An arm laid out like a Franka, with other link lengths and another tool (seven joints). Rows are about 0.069 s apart.
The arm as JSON. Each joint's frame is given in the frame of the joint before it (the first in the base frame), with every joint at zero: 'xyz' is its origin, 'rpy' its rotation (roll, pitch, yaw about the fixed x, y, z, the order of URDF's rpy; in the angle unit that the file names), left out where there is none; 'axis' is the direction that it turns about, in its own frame. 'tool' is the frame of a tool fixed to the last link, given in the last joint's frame.
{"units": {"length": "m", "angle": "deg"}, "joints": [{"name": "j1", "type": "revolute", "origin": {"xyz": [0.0, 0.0, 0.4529]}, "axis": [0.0, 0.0, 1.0]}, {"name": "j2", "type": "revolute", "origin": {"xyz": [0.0, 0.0, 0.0]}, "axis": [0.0, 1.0, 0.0]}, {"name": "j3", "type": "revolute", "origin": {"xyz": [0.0, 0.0, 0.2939]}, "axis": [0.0, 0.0, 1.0]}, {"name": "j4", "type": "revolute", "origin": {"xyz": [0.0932, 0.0, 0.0]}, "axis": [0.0, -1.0, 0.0]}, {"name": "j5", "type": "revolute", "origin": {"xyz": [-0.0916, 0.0, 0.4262]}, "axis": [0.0, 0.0, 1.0]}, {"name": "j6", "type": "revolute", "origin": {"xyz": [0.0, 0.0, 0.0]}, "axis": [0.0, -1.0, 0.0]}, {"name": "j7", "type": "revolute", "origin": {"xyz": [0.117, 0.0, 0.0]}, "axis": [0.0, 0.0, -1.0]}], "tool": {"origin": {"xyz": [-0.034, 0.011, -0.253], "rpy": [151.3, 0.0, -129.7]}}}
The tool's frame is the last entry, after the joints.
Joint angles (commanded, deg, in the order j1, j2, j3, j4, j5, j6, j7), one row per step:
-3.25, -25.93, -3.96, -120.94, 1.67, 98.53, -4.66
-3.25, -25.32, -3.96, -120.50, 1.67, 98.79, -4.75
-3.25, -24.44, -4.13, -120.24, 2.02, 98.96, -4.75
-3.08, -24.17, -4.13, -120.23, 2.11, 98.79, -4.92
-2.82, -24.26, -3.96, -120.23, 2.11, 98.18, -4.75
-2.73, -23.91, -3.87, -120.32, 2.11, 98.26, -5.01
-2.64, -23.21, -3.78, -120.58, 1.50, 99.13, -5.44
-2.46, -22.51, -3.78, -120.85, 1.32, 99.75, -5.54
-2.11, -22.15, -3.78, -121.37, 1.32, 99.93, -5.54
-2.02, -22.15, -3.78, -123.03, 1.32, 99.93, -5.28
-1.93, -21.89, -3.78, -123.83, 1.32, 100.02, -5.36
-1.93, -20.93, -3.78, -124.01, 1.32, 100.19, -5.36
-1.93, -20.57, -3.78, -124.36, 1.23, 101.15, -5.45
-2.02, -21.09, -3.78, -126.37, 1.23, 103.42, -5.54
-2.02, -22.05, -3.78, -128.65, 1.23, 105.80, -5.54
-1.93, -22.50, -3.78, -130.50, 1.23, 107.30, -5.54
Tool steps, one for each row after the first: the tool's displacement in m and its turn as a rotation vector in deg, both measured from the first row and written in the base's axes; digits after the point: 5 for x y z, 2 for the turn. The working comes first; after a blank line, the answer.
Tool pose at each row, in the base's axes (x y z in m, rotation vector in deg; the steps are taken from these numbers as rounded here):
0.48357, -0.04593, 0.56481, 69.88, -152.93, -40.89
0.48732, -0.04651, 0.56413, 70.00, -152.96, -40.76
0.49064, -0.04691, 0.55940, 69.57, -152.78, -41.55
0.49059, -0.04511, 0.55692, 69.74, -152.18, -41.83
0.48816, -0.04095, 0.55673, 69.73, -151.52, -42.02
0.48888, -0.03959, 0.55304, 70.02, -150.91, -42.05
0.49263, -0.04120, 0.54578, 70.52, -150.32, -41.04
0.49541, -0.04066, 0.53816, 70.56, -149.81, -40.88
0.49492, -0.03742, 0.53057, 70.53, -148.97, -41.19
0.48821, -0.03546, 0.51561, 69.30, -147.73, -42.14
0.48546, -0.03429, 0.50637, 68.90, -146.80, -42.61
0.48622, -0.03429, 0.49683, 68.25, -146.02, -43.05
0.48909, -0.03497, 0.49181, 68.46, -146.17, -42.76
0.48925, -0.03559, 0.48130, 68.91, -146.84, -42.37
0.48816, -0.03522, 0.47233, 69.54, -147.74, -41.87
0.48532, -0.03391, 0.46166, 69.69, -147.76, -41.82

0.00375, -0.00058, -0.00068, -0.06, -0.09, 0.06
0.00707, -0.00098, -0.00541, 0.36, 0.32, -0.14
0.00702, 0.00082, -0.00789, 0.47, 0.72, 0.19
0.00459, 0.00498, -0.00808, 0.48, 1.26, 0.48
0.00531, 0.00634, -0.01177, 0.44, 1.60, 0.91
0.00906, 0.00473, -0.01903, -0.25, 1.74, 1.53
0.01184, 0.00527, -0.02665, -0.44, 2.11, 1.80
0.01135, 0.00851, -0.03424, -0.39, 2.81, 2.16
0.00464, 0.01047, -0.04920, -0.19, 4.47, 2.04
0.00189, 0.01164, -0.05844, -0.11, 5.43, 2.24
0.00265, 0.01164, -0.06798, -0.06, 6.40, 2.24
0.00552, 0.01096, -0.07300, -0.19, 6.16, 2.30
0.00568, 0.01034, -0.08351, -0.26, 5.38, 2.25
0.00459, 0.01071, -0.09248, -0.33, 4.32, 2.19
0.00175, 0.01202, -0.10315, -0.33, 4.23, 2.26

